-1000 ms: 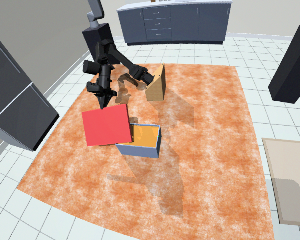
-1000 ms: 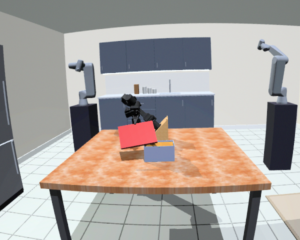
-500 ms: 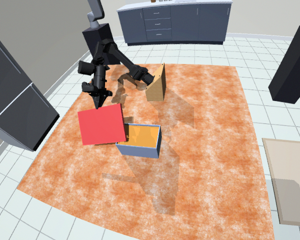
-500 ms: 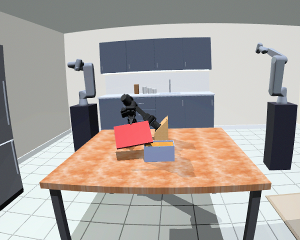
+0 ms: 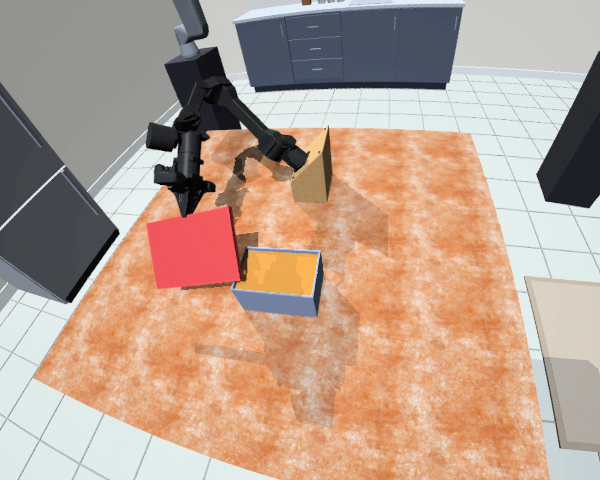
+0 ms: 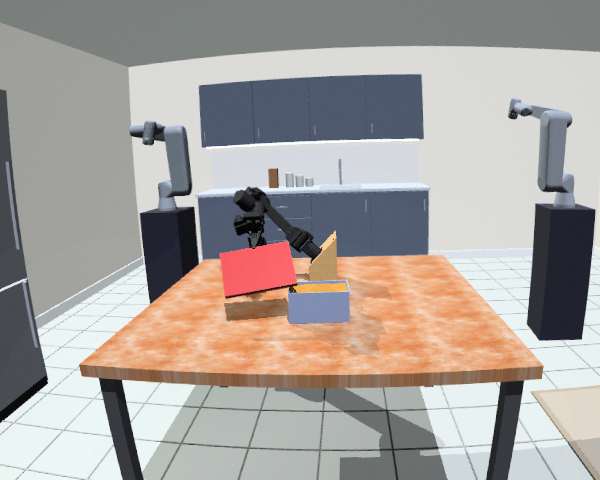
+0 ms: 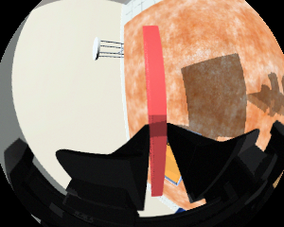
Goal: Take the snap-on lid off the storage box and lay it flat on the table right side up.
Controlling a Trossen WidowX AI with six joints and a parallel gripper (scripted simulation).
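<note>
Right now the red lid is 6 cm ahead of my gripper tip, 5 cm below it and 3 cm to the left of it. Round my gripper tip: storage box (23 cm to the left, 18 cm below, 2 cm ahead).
</note>
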